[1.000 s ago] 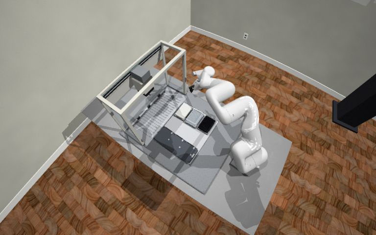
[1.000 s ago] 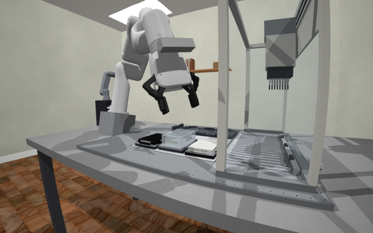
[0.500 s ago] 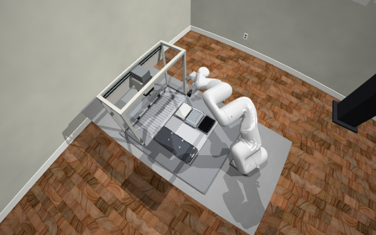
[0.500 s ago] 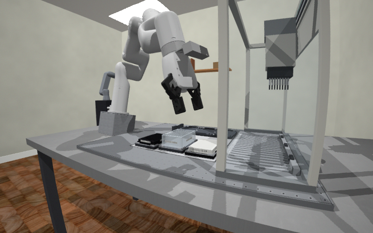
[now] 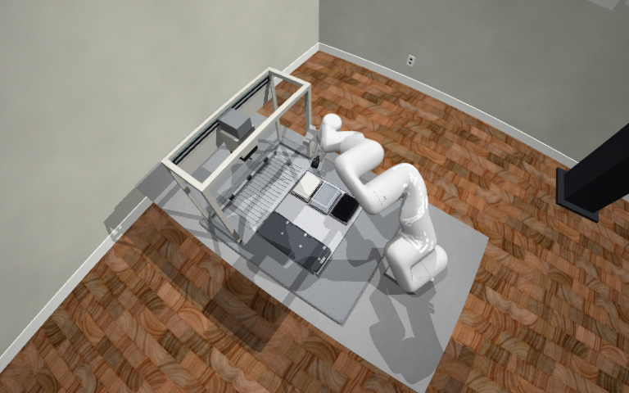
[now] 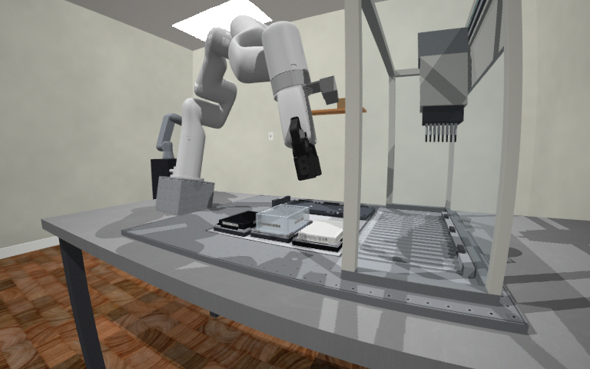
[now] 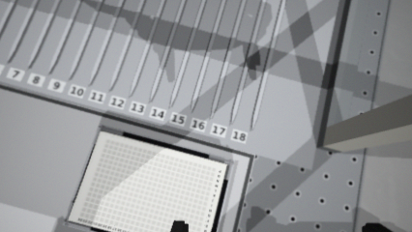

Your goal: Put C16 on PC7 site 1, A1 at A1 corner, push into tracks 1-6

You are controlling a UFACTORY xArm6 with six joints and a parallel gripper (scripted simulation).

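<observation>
Now: hand 1 cm short of the white 384-well plate C16, 8 cm to the right of it and 13 cm above it. Also, from my hand: clear deep-well block C51: 10 cm behind, 10 cm to the left, 12 cm below; then nest S3: 1 cm ahead, 8 cm to the left, 15 cm below; then frame post: 9 cm ahead, 9 cm to the right, 9 cm above.
</observation>
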